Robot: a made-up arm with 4 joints. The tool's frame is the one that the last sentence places.
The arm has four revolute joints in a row. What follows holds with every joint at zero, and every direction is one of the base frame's.
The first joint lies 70 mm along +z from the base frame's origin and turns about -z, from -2.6 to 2.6 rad.
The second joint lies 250 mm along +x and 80 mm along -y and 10 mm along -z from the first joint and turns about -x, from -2.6 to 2.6 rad.
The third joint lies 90 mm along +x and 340 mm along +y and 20 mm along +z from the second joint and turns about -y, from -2.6 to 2.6 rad.
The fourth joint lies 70 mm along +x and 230 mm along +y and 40 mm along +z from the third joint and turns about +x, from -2.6 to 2.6 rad.
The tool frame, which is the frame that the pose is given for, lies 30 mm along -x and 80 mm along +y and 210 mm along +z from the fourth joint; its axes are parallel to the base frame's.
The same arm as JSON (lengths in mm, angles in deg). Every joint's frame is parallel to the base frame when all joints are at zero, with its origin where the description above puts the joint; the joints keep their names.
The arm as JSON. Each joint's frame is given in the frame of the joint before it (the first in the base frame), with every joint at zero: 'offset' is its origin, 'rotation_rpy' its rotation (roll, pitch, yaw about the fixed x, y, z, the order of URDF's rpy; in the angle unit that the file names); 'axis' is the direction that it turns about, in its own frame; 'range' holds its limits. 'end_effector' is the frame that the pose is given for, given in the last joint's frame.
{
  "length_unit": "mm",
  "angle_unit": "deg",
  "chain": [
    {
      "id": "joint 1",
      "offset": [
        0.0,
        0.0,
        70.0
      ],
      "rotation_rpy": [
        0.0,
        0.0,
        0.0
      ],
      "axis": [
        0.0,
        0.0,
        -1.0
      ],
      "range": [
        -148.97,
        148.97
      ]
    },
    {
      "id": "joint 2",
      "offset": [
        250.0,
        -80.0,
        -10.0
      ],
      "rotation_rpy": [
        0.0,
        0.0,
        0.0
      ],
      "axis": [
        -1.0,
        0.0,
        0.0
      ],
      "range": [
        -148.97,
        148.97
      ]
    },
    {
      "id": "joint 3",
      "offset": [
        90.0,
        340.0,
        20.0
      ],
      "rotation_rpy": [
        0.0,
        0.0,
        0.0
      ],
      "axis": [
        0.0,
        -1.0,
        0.0
      ],
      "range": [
        -148.97,
        148.97
      ]
    },
    {
      "id": "joint 4",
      "offset": [
        70.0,
        230.0,
        40.0
      ],
      "rotation_rpy": [
        0.0,
        0.0,
        0.0
      ],
      "axis": [
        1.0,
        0.0,
        0.0
      ],
      "range": [
        -148.97,
        148.97
      ]
    }
  ],
  "end_effector": {
    "offset": [
      -30.0,
      80.0,
      210.0
    ],
    "rotation_rpy": [
      0.0,
      0.0,
      0.0
    ]
  }
}

